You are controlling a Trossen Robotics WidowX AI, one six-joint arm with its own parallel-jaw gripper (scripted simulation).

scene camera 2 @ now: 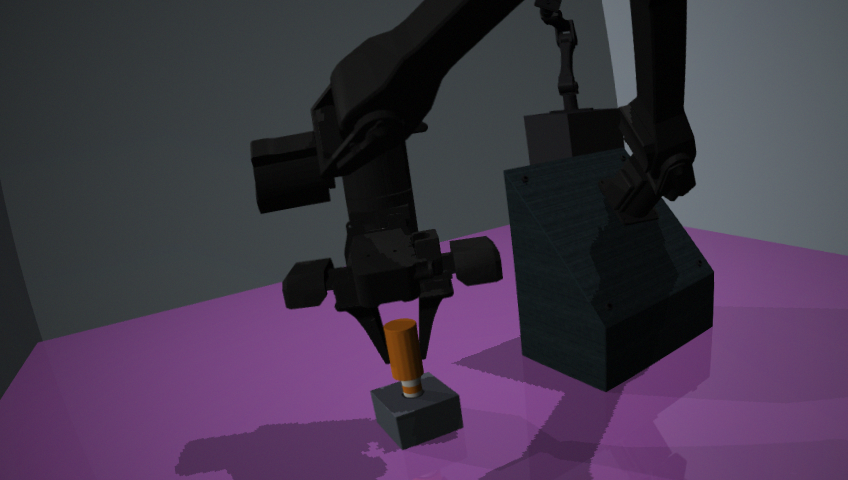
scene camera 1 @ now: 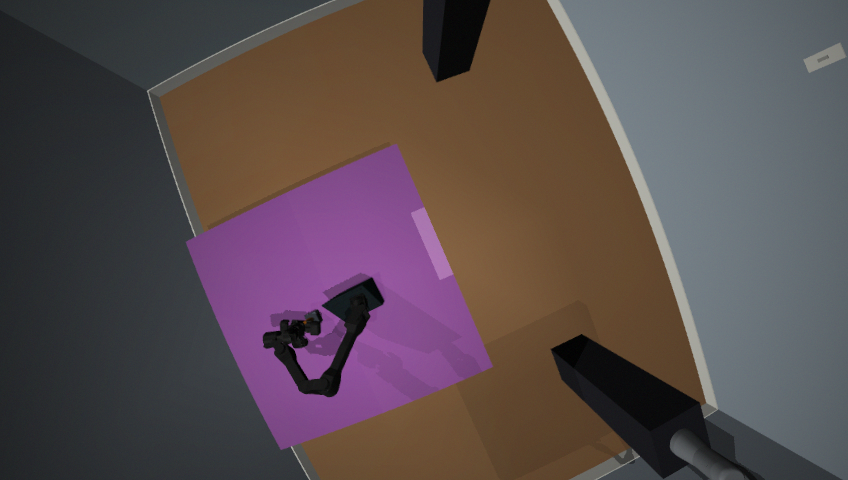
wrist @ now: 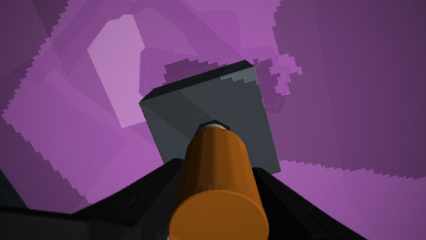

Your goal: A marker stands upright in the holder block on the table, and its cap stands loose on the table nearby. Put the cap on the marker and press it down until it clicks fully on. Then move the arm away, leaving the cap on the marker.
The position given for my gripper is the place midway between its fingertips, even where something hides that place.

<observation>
I see my gripper (scene camera 2: 405, 360) and an orange cap (scene camera 2: 402, 339).
My gripper shows as well in the wrist view (wrist: 216, 172).
</observation>
